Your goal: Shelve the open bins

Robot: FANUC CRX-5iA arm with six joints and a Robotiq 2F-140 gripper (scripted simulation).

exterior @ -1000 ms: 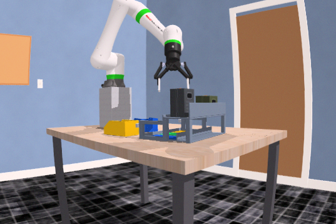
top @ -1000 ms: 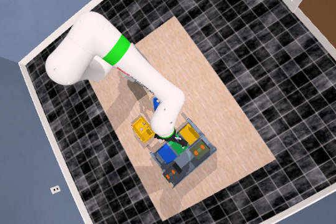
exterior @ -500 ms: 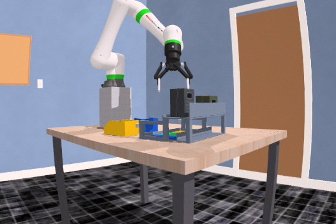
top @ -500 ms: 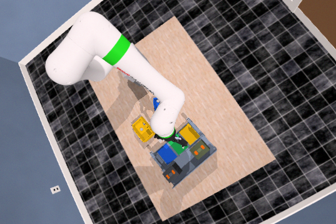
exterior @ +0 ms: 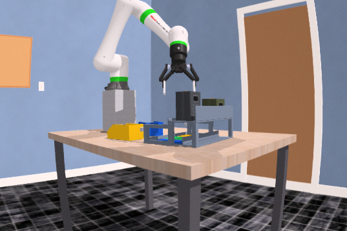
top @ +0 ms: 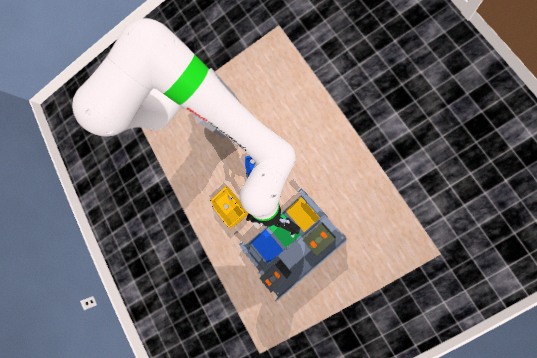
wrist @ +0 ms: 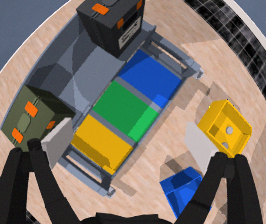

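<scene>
Right now my hand is 28 cm past the blue bin, 20 cm above it and 1 cm to the right of it. Also, from my hand: yellow bin: 20 cm to the right, 20 cm below, 20 cm behind; dark box: 17 cm ahead, 10 cm to the right, 7 cm below.
</scene>
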